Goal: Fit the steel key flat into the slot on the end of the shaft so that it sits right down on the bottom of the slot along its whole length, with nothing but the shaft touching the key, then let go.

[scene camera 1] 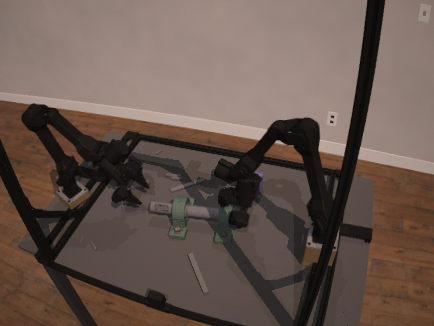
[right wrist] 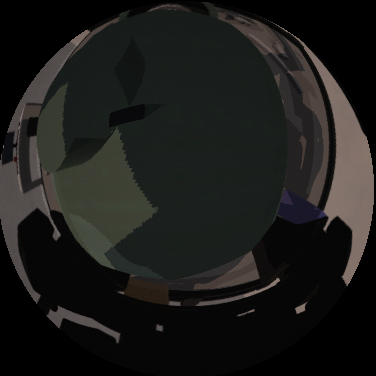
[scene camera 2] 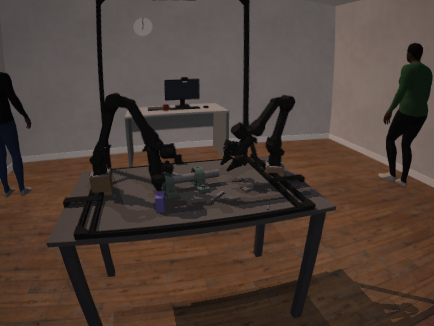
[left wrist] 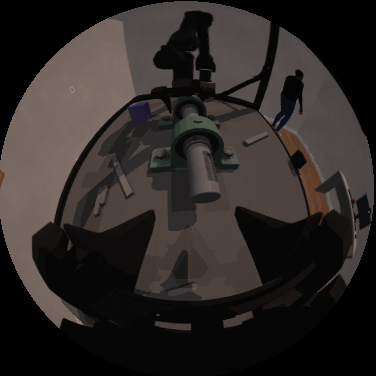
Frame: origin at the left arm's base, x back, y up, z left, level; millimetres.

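Where they show: left gripper, between the fingertips: point(scene camera 1: 145, 196) point(scene camera 2: 223, 167) point(left wrist: 195, 212); right gripper, between the fingertips: point(right wrist: 196, 203) point(scene camera 2: 158, 190); left arm's base, origin of its link: point(scene camera 1: 71, 190) point(scene camera 2: 275, 164); right arm's base, origin of its link: point(scene camera 1: 323, 236) point(scene camera 2: 100, 172) point(left wrist: 204, 80).
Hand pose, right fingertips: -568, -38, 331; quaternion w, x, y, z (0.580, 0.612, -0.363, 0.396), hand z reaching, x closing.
Things, the pixels of their centre, and the offset from my right fingertips, as dx, dy, dz. "spot": a spot on its surface instead.
- shaft, middle of its body: point(left wrist: 192, 126) point(scene camera 1: 197, 211) point(scene camera 2: 187, 177) +121, +33, -90
- slot, a spot on its surface: point(scene camera 1: 161, 207) spot: +224, +45, -162
- small grey bar with rounded ends, middle of its body: point(left wrist: 182, 288) +401, -12, -209
- purple block, middle of its body: point(right wrist: 303, 213) point(scene camera 1: 254, 185) point(left wrist: 139, 111) point(scene camera 2: 160, 201) +57, +18, +148
The shaft point(scene camera 1: 202, 212) point(scene camera 2: 186, 177) point(left wrist: 199, 175) lies level through two green bearing blocks. Its slotted end points to the left in scene camera 1. The slot point(scene camera 1: 161, 207) faces up there; I cannot tell whether a key lies in it. A small grey bar with rounded ends point(left wrist: 181, 289), which may be the steel key, lies on the table low in the left wrist view. My left gripper point(scene camera 1: 145, 195) point(scene camera 2: 226, 167) point(left wrist: 195, 212) is open and empty, just off the slotted end. My right gripper point(scene camera 1: 233, 206) point(scene camera 2: 167, 170) is open and empty, close around the right-hand bearing block in scene camera 1.
The near bearing block point(left wrist: 198, 129) is bolted down. Its twin point(right wrist: 200, 150) fills much of the right wrist view. A purple block point(scene camera 1: 258, 182) point(scene camera 2: 160, 202) point(left wrist: 139, 111) stands behind it. Long grey bars point(scene camera 1: 198, 273) point(scene camera 1: 188, 185) and smaller pieces lie around the shaft.
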